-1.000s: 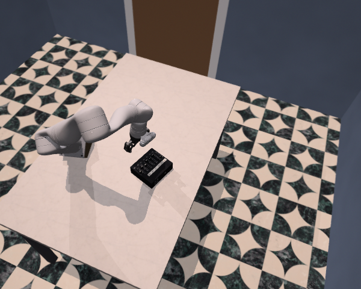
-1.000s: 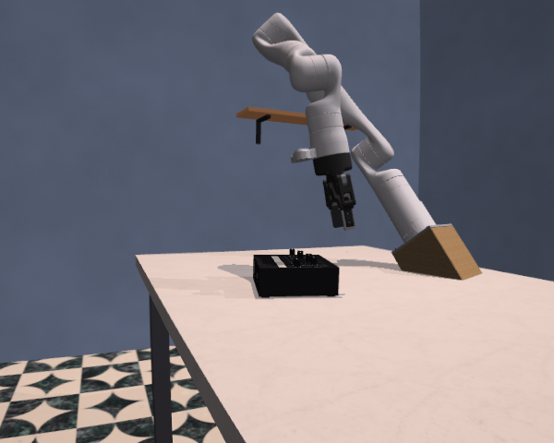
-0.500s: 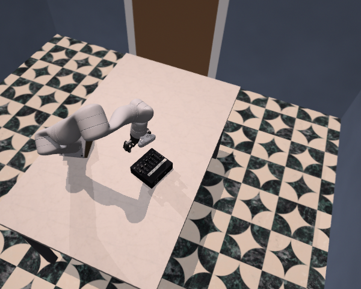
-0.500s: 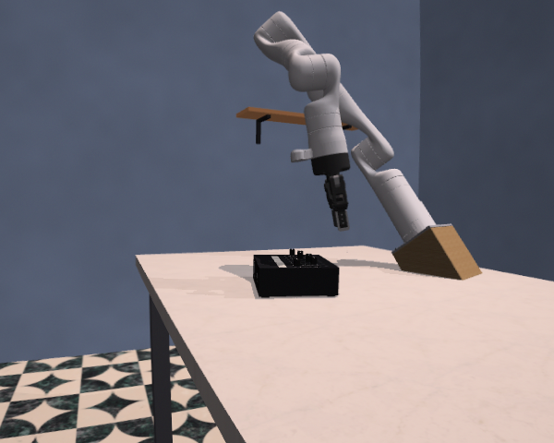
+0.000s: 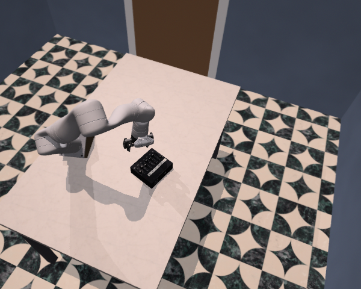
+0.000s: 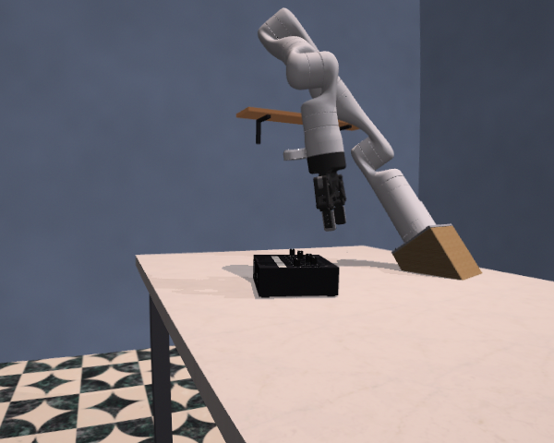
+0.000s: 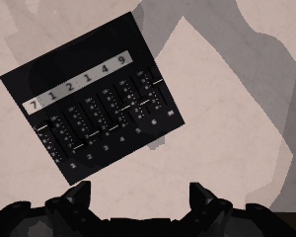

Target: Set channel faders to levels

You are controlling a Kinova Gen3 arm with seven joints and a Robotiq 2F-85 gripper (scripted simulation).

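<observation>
Now: hand 11 cm short of the channel 1 cap, 2 cm to the right of it and 6 cm above it. From my hand the other things lie so: channel 2 cap 7 cm ahead, 1 cm to the left, 6 cm below; then channel 4 cap 5 cm ahead, 2 cm to the right, 6 cm below; then channel 3 cap 6 cm ahead, 1 cm to the right, 6 cm below.
</observation>
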